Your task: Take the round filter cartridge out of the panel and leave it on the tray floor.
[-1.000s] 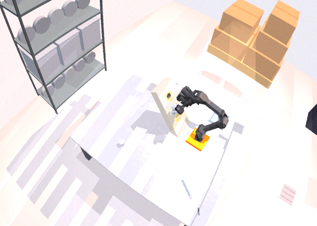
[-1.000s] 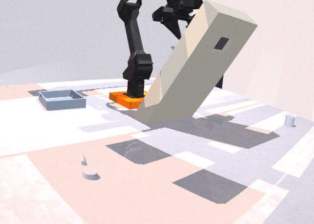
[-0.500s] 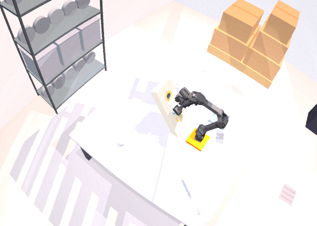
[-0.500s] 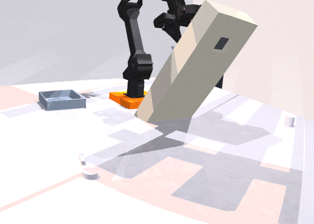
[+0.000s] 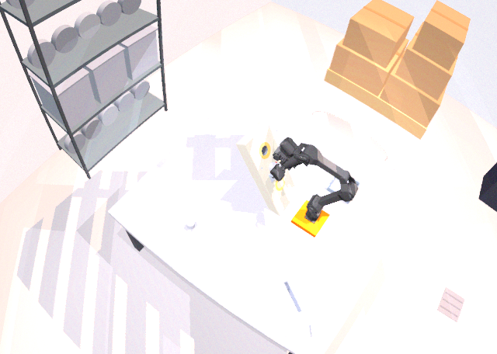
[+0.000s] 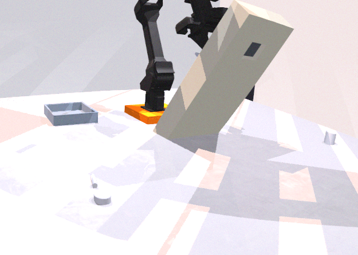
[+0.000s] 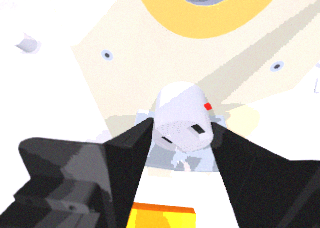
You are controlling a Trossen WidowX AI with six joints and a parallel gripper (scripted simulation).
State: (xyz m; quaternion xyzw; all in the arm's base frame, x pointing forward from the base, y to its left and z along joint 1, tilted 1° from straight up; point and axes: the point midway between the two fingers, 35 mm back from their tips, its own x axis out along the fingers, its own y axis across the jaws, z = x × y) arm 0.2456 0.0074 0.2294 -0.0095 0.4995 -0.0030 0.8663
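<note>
The grey-blue tray is 320 mm behind my gripper tip, 290 mm to the right of it and 210 mm below it. The rest, counted from my gripper tip: round filter cartridge right at my gripper tip; then short peg 130 mm ahead, 380 mm to the right, 220 mm below.
</note>
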